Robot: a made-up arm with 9 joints. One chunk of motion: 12 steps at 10 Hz.
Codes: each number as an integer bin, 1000 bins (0 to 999) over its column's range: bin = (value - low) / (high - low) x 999, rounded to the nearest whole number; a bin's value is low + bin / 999 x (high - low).
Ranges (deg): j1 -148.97..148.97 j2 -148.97..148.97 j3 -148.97..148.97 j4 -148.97..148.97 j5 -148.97..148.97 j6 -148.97..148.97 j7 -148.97..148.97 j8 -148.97..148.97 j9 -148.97..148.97
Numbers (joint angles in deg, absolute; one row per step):
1: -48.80 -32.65 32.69 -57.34 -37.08 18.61 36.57 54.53 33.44
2: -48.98 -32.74 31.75 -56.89 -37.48 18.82 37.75 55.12 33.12
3: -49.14 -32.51 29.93 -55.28 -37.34 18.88 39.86 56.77 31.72
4: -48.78 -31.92 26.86 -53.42 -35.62 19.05 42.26 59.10 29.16
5: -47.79 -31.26 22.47 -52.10 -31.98 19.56 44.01 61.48 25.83
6: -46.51 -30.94 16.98 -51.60 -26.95 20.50 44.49 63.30 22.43
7: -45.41 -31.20 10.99 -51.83 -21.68 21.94 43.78 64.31 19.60
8: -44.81 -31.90 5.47 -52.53 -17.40 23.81 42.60 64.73 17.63
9: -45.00 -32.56 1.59 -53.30 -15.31 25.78 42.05 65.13 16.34
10: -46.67 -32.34 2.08 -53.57 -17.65 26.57 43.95 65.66 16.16
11: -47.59 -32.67 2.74 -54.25 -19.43 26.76 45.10 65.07 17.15
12: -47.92 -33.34 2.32 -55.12 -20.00 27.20 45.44 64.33 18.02
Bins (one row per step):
1: 336 390 609 307 375 562 622 682 612
2: 335 390 606 309 374 563 626 684 611
3: 335 390 600 314 374 563 633 690 606
4: 336 392 590 320 380 563 641 698 597
5: 339 395 575 325 392 565 647 706 586
6: 344 396 556 326 409 568 649 712 575
7: 347 395 536 326 427 573 646 715 565
8: 349 393 518 323 441 579 642 717 559
9: 349 390 505 321 448 586 640 718 554
10: 343 391 506 320 440 589 647 720 554
11: 340 390 509 318 434 589 651 718 557
12: 339 388 507 315 432 591 652 715 560

